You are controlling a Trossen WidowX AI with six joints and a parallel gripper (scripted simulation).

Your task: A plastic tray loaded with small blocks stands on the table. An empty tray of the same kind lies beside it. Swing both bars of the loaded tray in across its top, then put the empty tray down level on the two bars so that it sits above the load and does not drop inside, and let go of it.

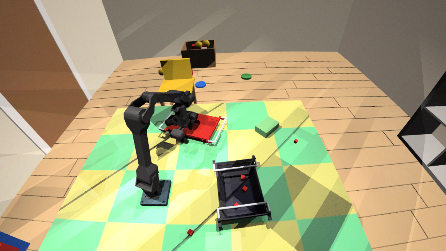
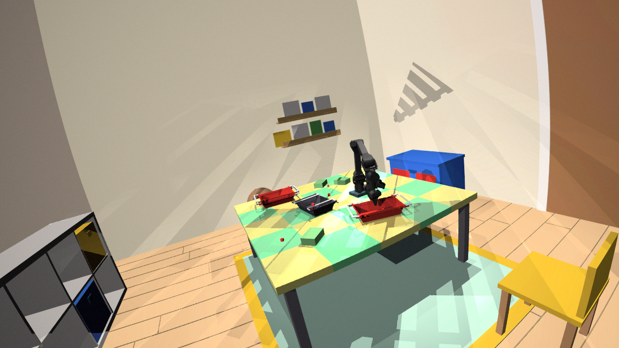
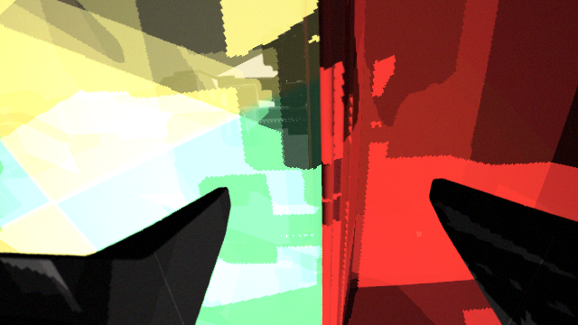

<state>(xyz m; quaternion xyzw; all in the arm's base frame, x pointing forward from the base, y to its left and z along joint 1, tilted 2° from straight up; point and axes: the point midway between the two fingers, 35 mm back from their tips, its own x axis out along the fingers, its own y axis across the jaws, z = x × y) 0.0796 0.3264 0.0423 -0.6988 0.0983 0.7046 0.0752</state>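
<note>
Right now the red tray is 80 mm to the left of my gripper tip and 20 mm ahead of it.
</note>
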